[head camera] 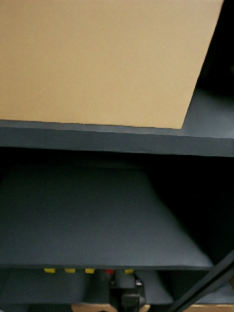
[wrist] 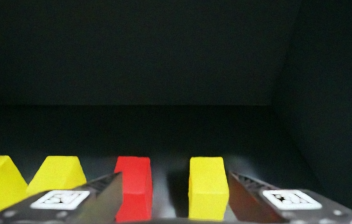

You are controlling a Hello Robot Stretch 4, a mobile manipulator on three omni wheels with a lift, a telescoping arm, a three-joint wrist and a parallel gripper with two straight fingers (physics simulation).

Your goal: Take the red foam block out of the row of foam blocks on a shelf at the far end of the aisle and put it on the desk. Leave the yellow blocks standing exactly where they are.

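Places are measured from the robot's base along level axes (x back, y right, z up), in metres.
Pixels of known places: gripper, fingertip midpoint: (head camera: 124,273) (wrist: 175,187).
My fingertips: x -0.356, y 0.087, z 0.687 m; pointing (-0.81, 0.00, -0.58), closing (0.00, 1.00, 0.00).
Observation:
Behind a point stands the place of what it marks.
The red foam block (head camera: 110,271) {x -0.413, y 0.031, z 0.533 m} (wrist: 134,185) {x -0.424, y 0.035, z 0.596 m} stands upright on the shelf, second from the right in the row. A yellow block (head camera: 129,271) {x -0.413, y 0.131, z 0.535 m} (wrist: 207,187) {x -0.422, y 0.127, z 0.595 m} stands to its right, with a gap between them. More yellow blocks stand to its left, the nearest one (head camera: 89,271) {x -0.413, y -0.079, z 0.529 m} (wrist: 58,174) {x -0.440, y -0.070, z 0.595 m} partly behind the left finger in the wrist view. My gripper (head camera: 125,280) (wrist: 175,187) {x -0.356, y 0.087, z 0.687 m} is wide open at the row. In the wrist view the red block and the right yellow block both show between the fingertips, the red one beside the left fingertip. The desk does not show.
A shelf board (head camera: 100,220) {x -0.441, y -0.024, z 0.963 m} spans above the row. A large cardboard box (head camera: 100,60) {x -0.313, y -0.017, z 1.501 m} stands on a higher shelf (head camera: 75,137) {x -0.293, y -0.049, z 1.409 m}. A dark side panel (wrist: 320,100) {x -0.581, y 0.348, z 0.626 m} closes the compartment on the right. A diagonal upright (head camera: 200,285) {x -0.293, y 0.373, z 0.773 m} crosses the lower right of the head view.

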